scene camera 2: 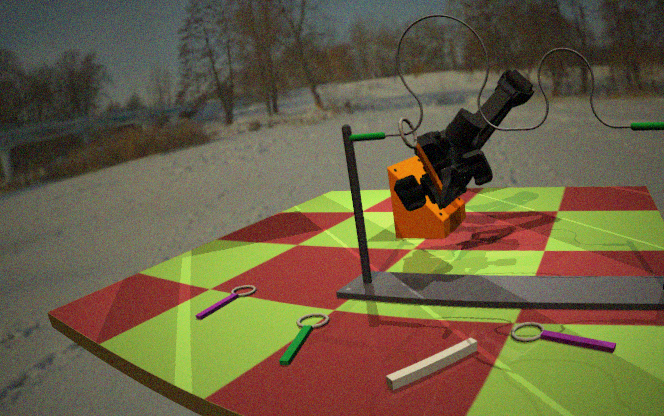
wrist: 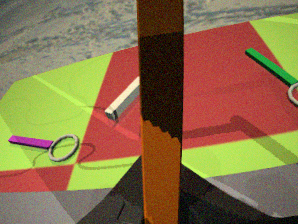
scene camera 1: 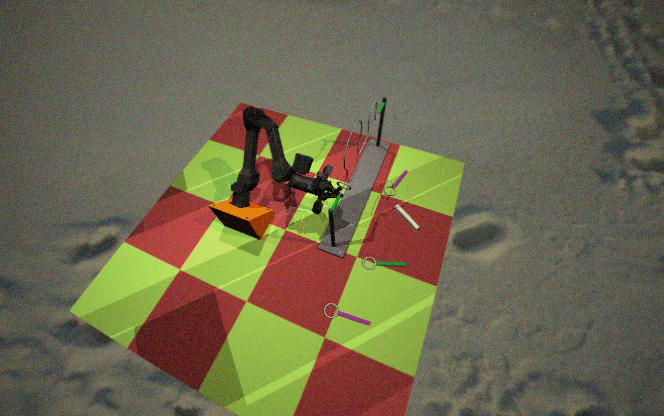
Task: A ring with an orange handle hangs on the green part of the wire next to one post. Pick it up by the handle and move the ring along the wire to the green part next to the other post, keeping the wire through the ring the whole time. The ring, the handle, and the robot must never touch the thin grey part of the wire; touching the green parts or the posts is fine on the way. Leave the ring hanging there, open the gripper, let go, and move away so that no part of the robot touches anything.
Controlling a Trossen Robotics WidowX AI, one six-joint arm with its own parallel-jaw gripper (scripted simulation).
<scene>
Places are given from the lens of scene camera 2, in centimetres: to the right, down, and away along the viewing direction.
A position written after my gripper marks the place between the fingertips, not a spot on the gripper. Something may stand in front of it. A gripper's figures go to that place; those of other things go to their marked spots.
my gripper [scene camera 2: 441, 206]: 18, 0, 79
purple-handled ring [scene camera 2: 552, 336]: 30, 18, 55
</scene>
